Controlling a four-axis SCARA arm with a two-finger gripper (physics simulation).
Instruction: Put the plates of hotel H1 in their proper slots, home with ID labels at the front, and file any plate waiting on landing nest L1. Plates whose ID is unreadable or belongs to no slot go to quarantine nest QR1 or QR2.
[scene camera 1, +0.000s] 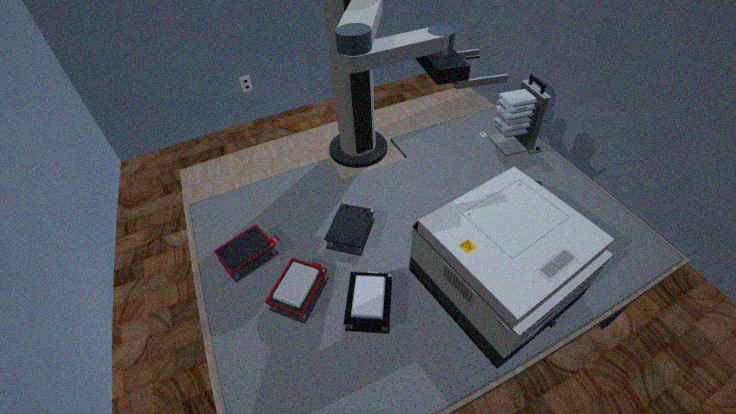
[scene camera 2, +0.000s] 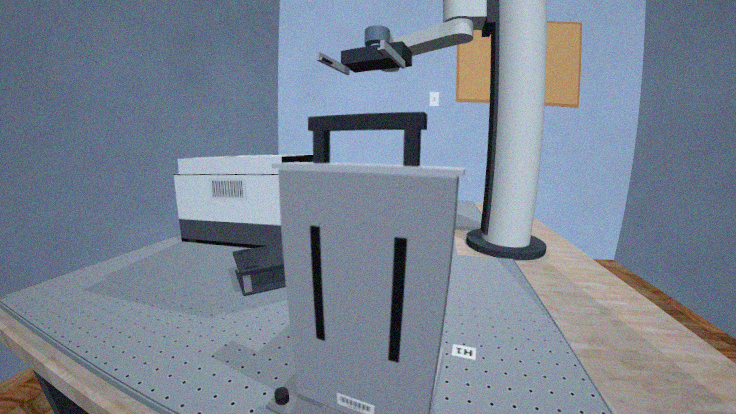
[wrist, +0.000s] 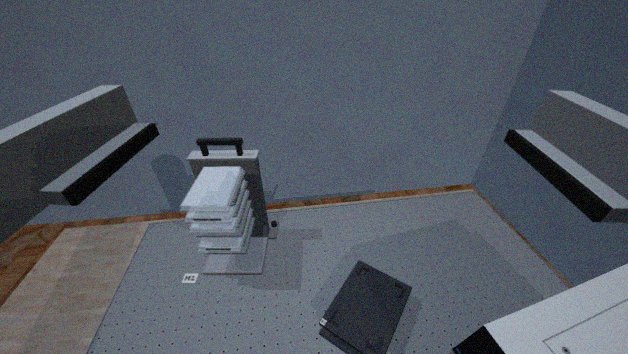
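Where they show: gripper, fingertip midpoint: (scene camera 1: 492, 64) (scene camera 2: 347, 50) (wrist: 327, 110); arm's base, link origin: (scene camera 1: 358, 149) (scene camera 2: 504, 245).
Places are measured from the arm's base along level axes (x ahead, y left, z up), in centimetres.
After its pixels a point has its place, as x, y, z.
My gripper (scene camera 1: 492, 65) {43.8, 25.4, 50.9} (scene camera 2: 350, 50) {43.8, 25.4, 50.9} (wrist: 327, 110) {43.8, 25.4, 50.9} is open and empty, high above the table, with its fingers pointing towards hotel H1 (scene camera 1: 540, 115) {35.9, 63.3, 18.8} (scene camera 2: 365, 205) {28.4, 66.2, 23.8} (wrist: 225, 154) {29.5, 64.7, 26.7}. Several white plates (scene camera 1: 516, 97) {28.7, 55.4, 24.9} (wrist: 216, 186) {28.7, 56.0, 24.9} are stacked in the hotel, with a gap above the lowest one; their IDs are unreadable here. The hotel's back hides them in scene camera 2. A white plate (scene camera 1: 368, 296) {70.6, -27.5, 7.7} lies on the black landing nest L1 (scene camera 1: 367, 325) {77.5, -31.1, 5.9}. Another plate (scene camera 1: 295, 283) {57.7, -44.6, 7.7} lies on a red-rimmed quarantine nest (scene camera 1: 284, 307) {62.8, -49.8, 6.2}. The other red-rimmed nest (scene camera 1: 246, 249) {37.8, -55.3, 6.3} holds no plate.
A large white device (scene camera 1: 514, 226) {79.4, 9.9, 26.5} (scene camera 2: 226, 205) {78.5, 27.8, 13.2} (wrist: 585, 312) {73.6, 24.4, 26.5} stands on the table. A dark empty nest (scene camera 1: 351, 226) {44.1, -21.4, 6.2} is near the arm's base. Another dark nest (scene camera 2: 259, 267) {54.4, 45.9, 6.3} (wrist: 370, 305) {55.7, 38.7, 6.3} stands between hotel and device. The H1 label (scene camera 2: 463, 352) {17.7, 53.1, 1.3} (wrist: 190, 278) {17.7, 52.8, 1.3} lies beside the hotel.
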